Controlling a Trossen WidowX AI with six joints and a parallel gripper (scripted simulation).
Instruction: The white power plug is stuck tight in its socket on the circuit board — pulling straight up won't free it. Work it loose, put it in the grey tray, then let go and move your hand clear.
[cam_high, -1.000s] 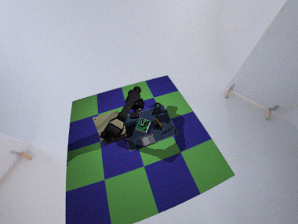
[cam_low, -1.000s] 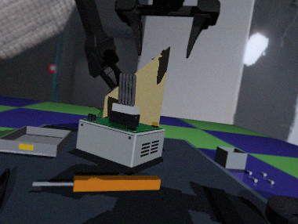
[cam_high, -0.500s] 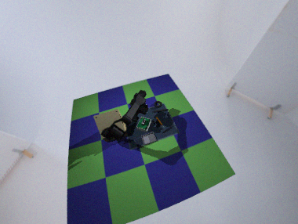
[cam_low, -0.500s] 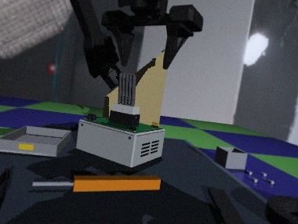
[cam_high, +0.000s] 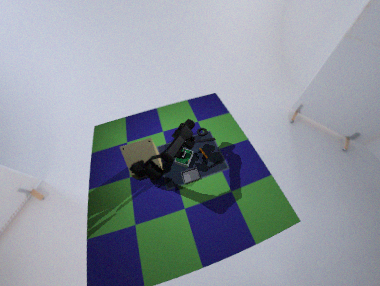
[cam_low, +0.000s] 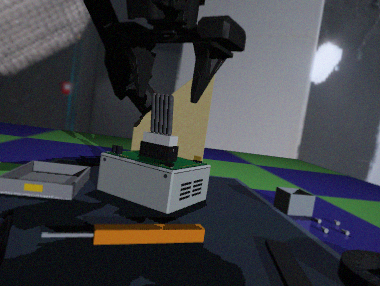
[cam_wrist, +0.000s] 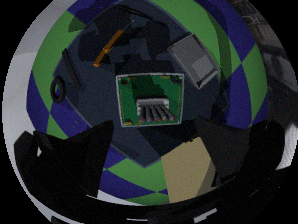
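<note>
Now: the white power plug 50 mm below my gripper tip. Round my gripper tip: black bar (220 mm ahead, 130 mm below, 90 mm to the left); then dark mat (130 mm below, 50 mm ahead).
</note>
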